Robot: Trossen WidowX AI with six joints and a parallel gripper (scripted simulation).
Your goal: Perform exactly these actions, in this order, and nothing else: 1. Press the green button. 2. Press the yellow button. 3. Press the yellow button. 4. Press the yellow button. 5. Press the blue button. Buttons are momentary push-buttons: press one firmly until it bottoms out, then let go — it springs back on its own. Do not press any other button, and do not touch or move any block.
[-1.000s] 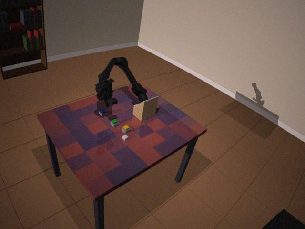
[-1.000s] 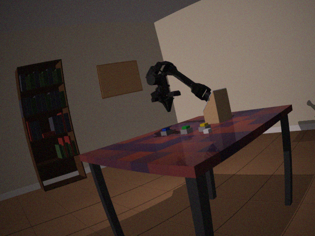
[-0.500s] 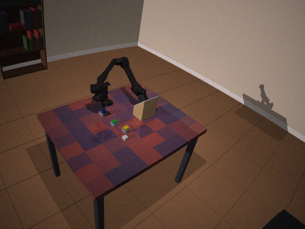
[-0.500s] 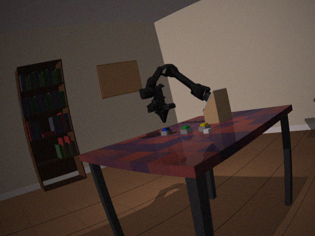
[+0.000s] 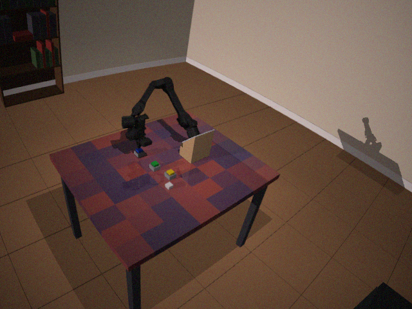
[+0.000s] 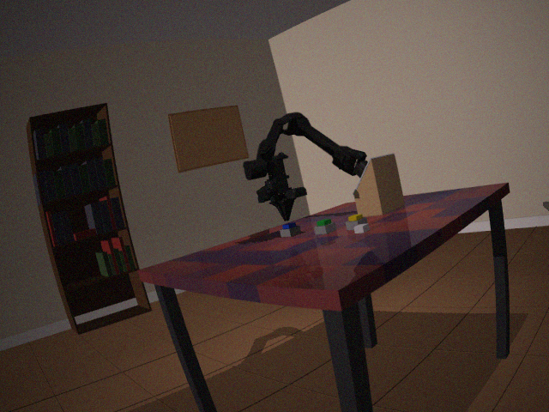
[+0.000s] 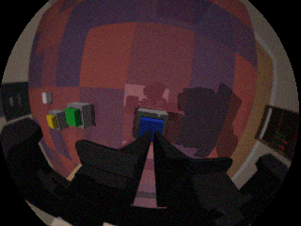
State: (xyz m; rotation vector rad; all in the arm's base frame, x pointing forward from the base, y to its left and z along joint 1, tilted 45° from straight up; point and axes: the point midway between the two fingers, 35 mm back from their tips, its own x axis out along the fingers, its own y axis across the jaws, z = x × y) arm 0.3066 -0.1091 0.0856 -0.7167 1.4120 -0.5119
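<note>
The blue button is 2 cm below my gripper tip. Round my gripper tip: green button (3 cm behind, 16 cm to the left, 2 cm below); small white block (2 cm behind, 33 cm to the left, 4 cm below); yellow button (7 cm behind, 26 cm to the left, 2 cm below).
</note>
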